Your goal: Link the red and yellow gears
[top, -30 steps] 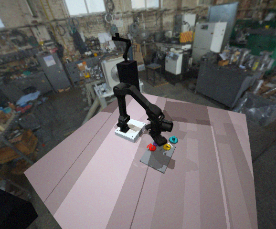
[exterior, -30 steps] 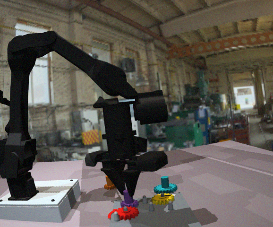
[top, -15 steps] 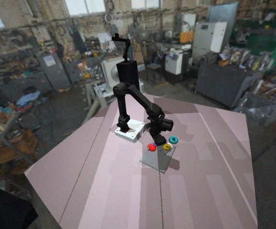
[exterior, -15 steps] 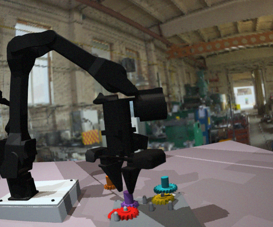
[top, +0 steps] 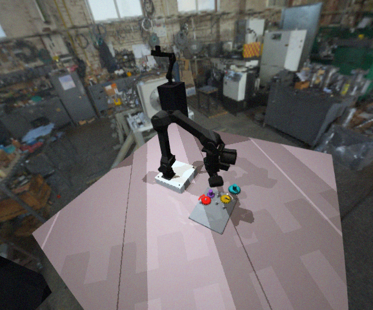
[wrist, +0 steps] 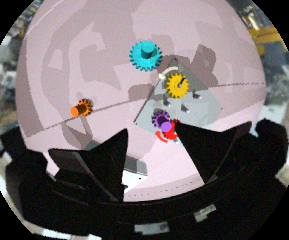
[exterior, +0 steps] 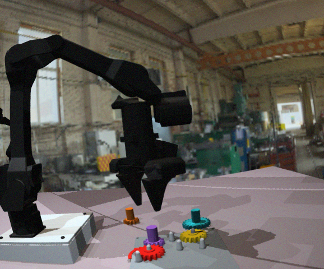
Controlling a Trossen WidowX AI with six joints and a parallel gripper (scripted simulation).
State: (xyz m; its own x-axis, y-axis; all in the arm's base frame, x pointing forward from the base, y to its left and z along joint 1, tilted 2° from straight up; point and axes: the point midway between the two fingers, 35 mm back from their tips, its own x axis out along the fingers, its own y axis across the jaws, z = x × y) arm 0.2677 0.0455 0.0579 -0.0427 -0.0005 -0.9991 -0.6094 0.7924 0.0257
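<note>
Now: gripper tip 130 mm to the right of the small orange gear, 60 mm past it and 60 mm above it. Also, from my gripper tip: purple gear (50 mm below, 30 mm to the right, 10 mm ahead); yellow gear (80 mm ahead, 60 mm below, 20 mm to the right); red gear (80 mm to the right, 60 mm below).
</note>
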